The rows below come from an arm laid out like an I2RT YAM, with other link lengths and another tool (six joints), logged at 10 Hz.
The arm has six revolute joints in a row. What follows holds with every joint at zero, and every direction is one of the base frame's.
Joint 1 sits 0.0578 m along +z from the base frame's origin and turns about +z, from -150 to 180 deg.
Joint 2 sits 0.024 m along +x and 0.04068 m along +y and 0.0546 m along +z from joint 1 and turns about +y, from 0 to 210 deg.
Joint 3 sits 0.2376 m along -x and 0.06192 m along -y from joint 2 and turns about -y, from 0 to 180 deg.
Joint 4 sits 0.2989 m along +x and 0.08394 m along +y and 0.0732 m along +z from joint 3 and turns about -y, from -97 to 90 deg.
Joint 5 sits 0.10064 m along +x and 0.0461 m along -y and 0.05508 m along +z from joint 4 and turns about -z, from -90 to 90 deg.
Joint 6 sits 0.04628 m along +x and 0.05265 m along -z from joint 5 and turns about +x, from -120 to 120 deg.
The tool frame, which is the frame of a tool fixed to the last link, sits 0.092 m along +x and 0.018 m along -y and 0.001 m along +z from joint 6; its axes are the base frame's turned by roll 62.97, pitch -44.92 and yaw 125.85 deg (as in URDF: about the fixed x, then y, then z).
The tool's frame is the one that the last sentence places.
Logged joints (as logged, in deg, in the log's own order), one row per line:
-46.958 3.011 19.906 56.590 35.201 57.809
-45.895 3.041 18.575 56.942 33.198 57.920
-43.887 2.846 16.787 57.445 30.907 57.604
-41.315 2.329 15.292 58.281 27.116 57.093
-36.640 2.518 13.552 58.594 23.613 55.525
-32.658 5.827 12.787 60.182 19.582 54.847
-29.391 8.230 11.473 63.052 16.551 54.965
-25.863 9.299 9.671 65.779 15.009 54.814
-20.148 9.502 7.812 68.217 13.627 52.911
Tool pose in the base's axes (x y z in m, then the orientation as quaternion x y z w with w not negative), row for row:
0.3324 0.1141 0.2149 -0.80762 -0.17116 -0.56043 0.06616
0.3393 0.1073 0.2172 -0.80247 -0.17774 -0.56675 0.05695
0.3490 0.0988 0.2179 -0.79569 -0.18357 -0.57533 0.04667
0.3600 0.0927 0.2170 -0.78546 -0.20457 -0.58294 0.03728
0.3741 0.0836 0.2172 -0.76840 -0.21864 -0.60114 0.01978
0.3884 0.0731 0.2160 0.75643 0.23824 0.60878 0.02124
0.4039 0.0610 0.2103 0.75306 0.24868 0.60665 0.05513
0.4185 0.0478 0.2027 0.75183 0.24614 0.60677 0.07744
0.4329 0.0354 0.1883 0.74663 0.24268 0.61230 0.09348
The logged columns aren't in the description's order. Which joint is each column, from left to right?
Columns, left to right: joint 4, joint 5, joint 1, joint 2, joint 6, joint 3.
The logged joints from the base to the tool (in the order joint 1, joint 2, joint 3, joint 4, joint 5, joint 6), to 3 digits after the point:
19.906 56.590 57.809 -46.958 3.011 35.201
18.575 56.942 57.920 -45.895 3.041 33.198
16.787 57.445 57.604 -43.887 2.846 30.907
15.292 58.281 57.093 -41.315 2.329 27.116
13.552 58.594 55.525 -36.640 2.518 23.613
12.787 60.182 54.847 -32.658 5.827 19.582
11.473 63.052 54.965 -29.391 8.230 16.551
9.671 65.779 54.814 -25.863 9.299 15.009
7.812 68.217 52.911 -20.148 9.502 13.627

